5 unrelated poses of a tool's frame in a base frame.
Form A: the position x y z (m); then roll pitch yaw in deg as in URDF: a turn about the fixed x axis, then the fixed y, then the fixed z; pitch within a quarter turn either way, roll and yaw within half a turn.
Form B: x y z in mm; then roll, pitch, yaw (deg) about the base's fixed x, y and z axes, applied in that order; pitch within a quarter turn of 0, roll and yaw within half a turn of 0. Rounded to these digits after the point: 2 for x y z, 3 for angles.
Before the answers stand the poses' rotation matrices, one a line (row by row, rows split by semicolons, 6 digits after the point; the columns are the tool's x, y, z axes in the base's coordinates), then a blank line. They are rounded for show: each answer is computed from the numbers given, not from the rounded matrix.
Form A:
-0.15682, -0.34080, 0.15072, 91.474, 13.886, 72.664
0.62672, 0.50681, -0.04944, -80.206, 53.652, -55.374
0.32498, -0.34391, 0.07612, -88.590, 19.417, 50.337
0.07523, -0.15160, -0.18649, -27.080, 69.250, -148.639
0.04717, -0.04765, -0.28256, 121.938, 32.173, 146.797
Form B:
0.289266 0.096042 0.952418; 0.926676 0.221348 -0.303769; -0.239991 0.970454 -0.024972
0.336776 -0.311013 0.888737; -0.487710 0.749771 0.447194; -0.805432 -0.584050 0.100820
0.601969 -0.231066 -0.764358; 0.726028 -0.240134 0.644375; -0.332441 -0.942838 0.023207
-0.302531 0.826887 -0.474060; -0.184383 -0.538744 -0.822045; -0.935135 -0.161285 0.315451
-0.708250 -0.088412 0.700404; 0.463519 0.690082 0.555821; -0.532477 0.718310 -0.447770

-156.82, -340.80, 150.72, 91.474, 13.886, 72.664
626.72, 506.81, -49.44, -80.206, 53.652, -55.374
324.98, -343.91, 76.12, -88.590, 19.417, 50.337
75.23, -151.60, -186.49, -27.080, 69.250, -148.639
47.17, -47.65, -282.56, 121.938, 32.173, 146.797

